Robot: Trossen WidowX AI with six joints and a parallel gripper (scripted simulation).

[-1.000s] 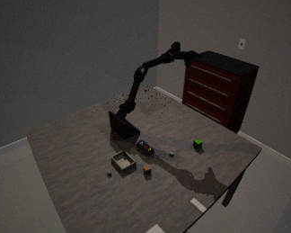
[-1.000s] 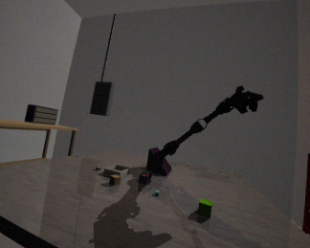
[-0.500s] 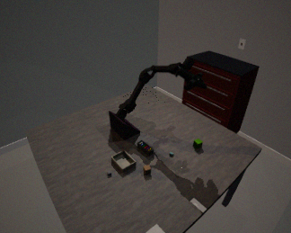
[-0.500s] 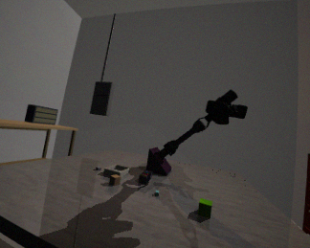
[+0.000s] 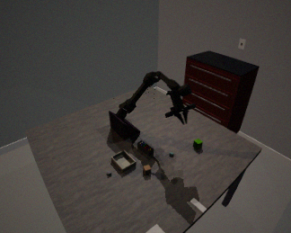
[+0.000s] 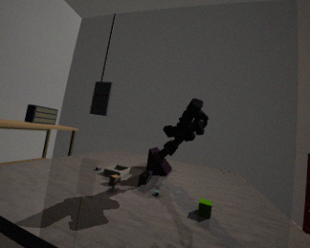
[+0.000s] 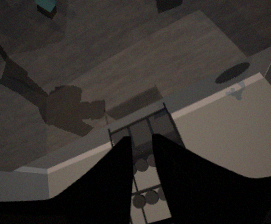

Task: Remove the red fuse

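Now: gripper tip 18 cm past the red fuse, 15 cm to the left of it and 21 cm above it. Also, from my gripper tip: purple fuse: 16 cm behind, 15 cm to the right, 21 cm below; green cube: 5 cm ahead, 13 cm to the left, 22 cm below; small cyan piece: 3 cm behind, 6 cm to the right, 23 cm below.
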